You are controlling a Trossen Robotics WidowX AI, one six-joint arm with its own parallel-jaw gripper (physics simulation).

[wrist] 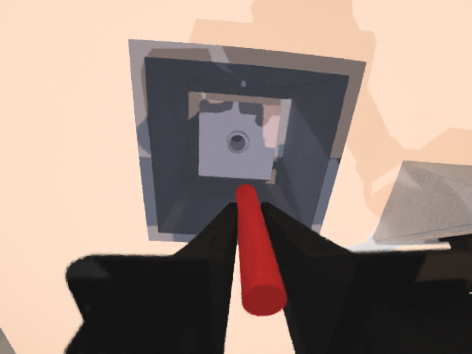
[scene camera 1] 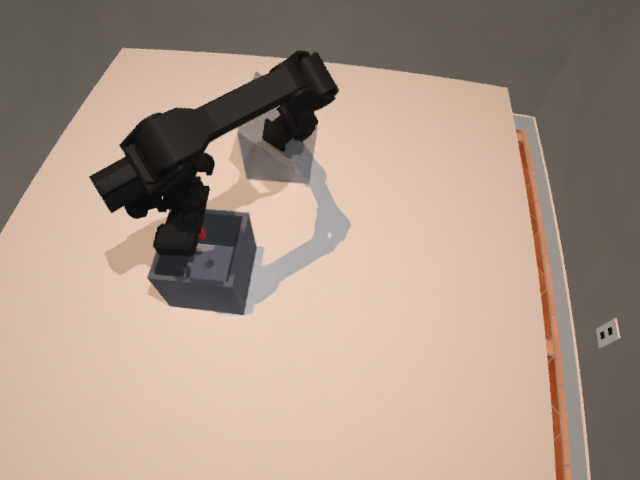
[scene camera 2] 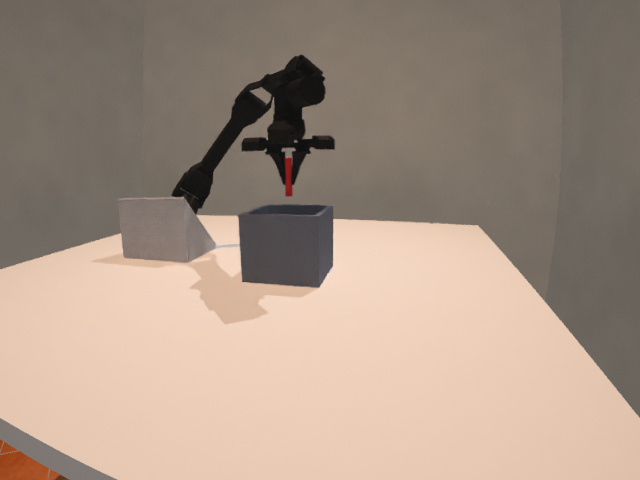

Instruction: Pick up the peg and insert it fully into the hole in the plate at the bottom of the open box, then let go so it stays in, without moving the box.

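Places are measured from the arm's base along level axes (x ahead, y left, z up), in millimetres.
Pixels of known places: gripper, fingertip midpoint: (wrist: 248, 209) (scene camera 1: 198, 229) (scene camera 2: 288, 184); arm's base at its link origin: (scene camera 1: 274, 135) (scene camera 2: 179, 218).
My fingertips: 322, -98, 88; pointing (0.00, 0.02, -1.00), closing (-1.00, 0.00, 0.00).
Observation:
Ahead of a thing's pixels: the offset from my fingertips to its top centre, as dx, dy, dz. "spot": to the spot under its first point. Level surfaces: height alone.
A red peg {+0, +0, +57} (scene camera 1: 202, 234) (scene camera 2: 288, 177) (wrist: 255, 245) is upright between the fingers of my gripper (scene camera 2: 288, 180) (wrist: 248, 209), which is shut on it. In scene camera 2 the peg's lower end is a little above the rim of the open dark blue-grey box {+2, -10, -51} (scene camera 1: 201, 297) (scene camera 2: 281, 248) (wrist: 172, 150). The plate {+2, -10, -128} (scene camera 1: 222, 258) (wrist: 215, 162) lies at the bottom of the box. Its round hole {spot: -5, -16, -143} (scene camera 1: 207, 263) (wrist: 237, 142) is uncovered, and shows beyond the peg's lower end in the wrist view. In scene camera 1 the arm covers part of the box and hides the fingertips.
A grey wedge-shaped block (scene camera 1: 271, 167) (scene camera 2: 155, 227) (wrist: 425, 205) stands beside the box, near the arm's base. The box and the block rest on the pale table {dz -189} (scene camera 1: 387, 335) (scene camera 2: 336, 361) (wrist: 65, 150). The arm's shadow crosses the table around the box.

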